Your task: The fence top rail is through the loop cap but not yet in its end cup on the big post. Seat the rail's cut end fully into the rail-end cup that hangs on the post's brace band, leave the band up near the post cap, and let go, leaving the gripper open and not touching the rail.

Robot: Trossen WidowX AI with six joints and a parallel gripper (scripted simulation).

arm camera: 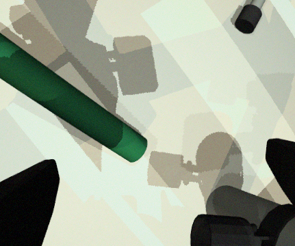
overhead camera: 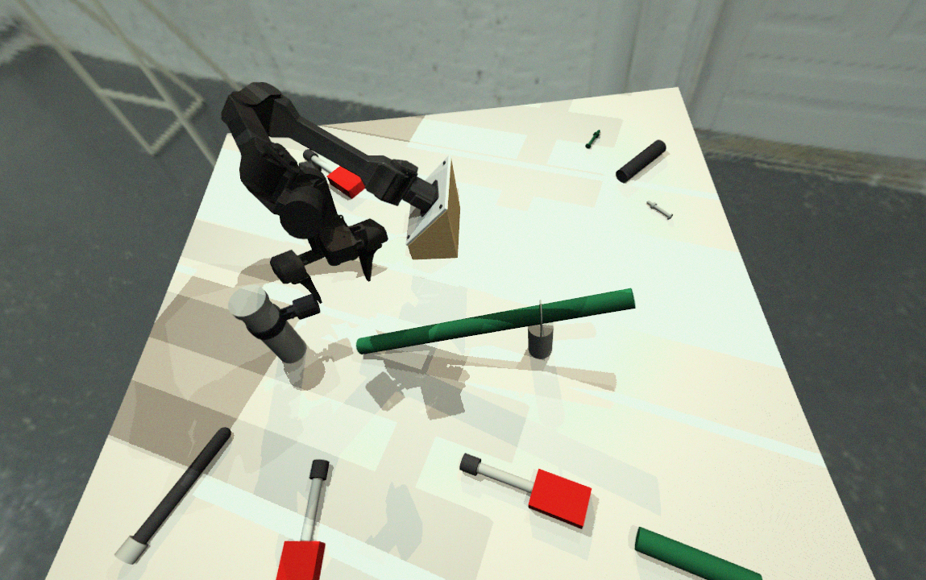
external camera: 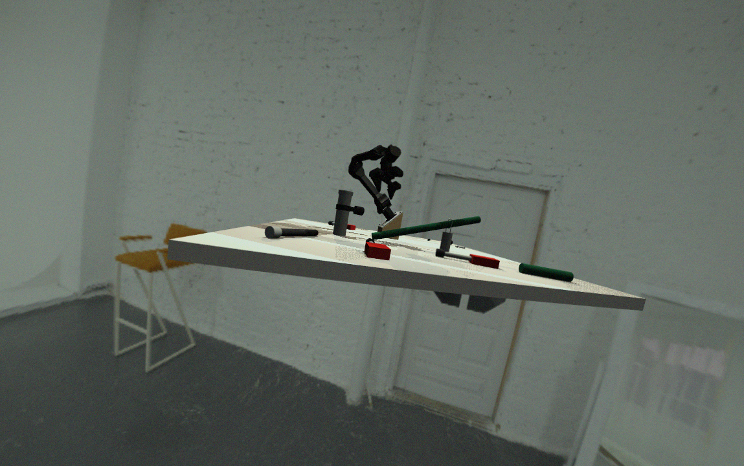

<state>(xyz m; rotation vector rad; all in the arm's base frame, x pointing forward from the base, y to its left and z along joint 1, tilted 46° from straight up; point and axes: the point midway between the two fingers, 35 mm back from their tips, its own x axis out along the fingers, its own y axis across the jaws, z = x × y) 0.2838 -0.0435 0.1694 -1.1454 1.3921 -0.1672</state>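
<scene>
My gripper tip is now 4 cm past the dark rail-end cup, 12 cm to the left of it and 9 cm above it. The rest, counted from my gripper tip: black cylinder: 40 cm behind, 66 cm to the left, 20 cm below; then short grey post: 6 cm ahead, 34 cm to the left, 11 cm below; then green tube: 45 cm ahead, 49 cm to the left, 20 cm below.
</scene>
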